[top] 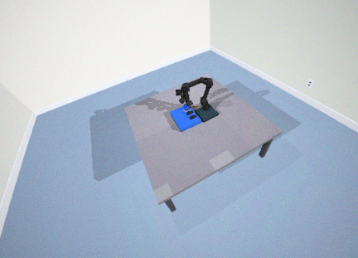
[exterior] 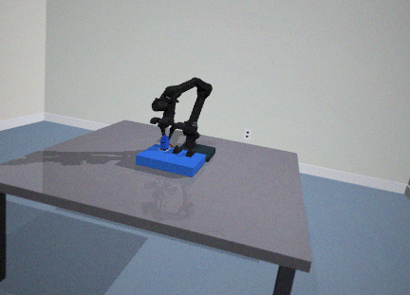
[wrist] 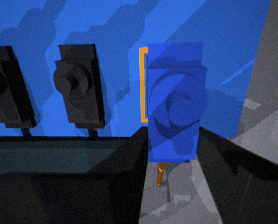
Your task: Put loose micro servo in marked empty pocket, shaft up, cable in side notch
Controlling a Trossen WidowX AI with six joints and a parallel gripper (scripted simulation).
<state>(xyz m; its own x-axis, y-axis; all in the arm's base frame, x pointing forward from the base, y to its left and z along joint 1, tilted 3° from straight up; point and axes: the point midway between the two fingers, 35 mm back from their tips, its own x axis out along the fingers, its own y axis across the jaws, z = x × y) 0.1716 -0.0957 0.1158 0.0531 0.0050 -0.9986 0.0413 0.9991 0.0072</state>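
Now: the blue deck 13 cm ahead of my gripper tip, 8 cm below it and 7 cm to the left of it.
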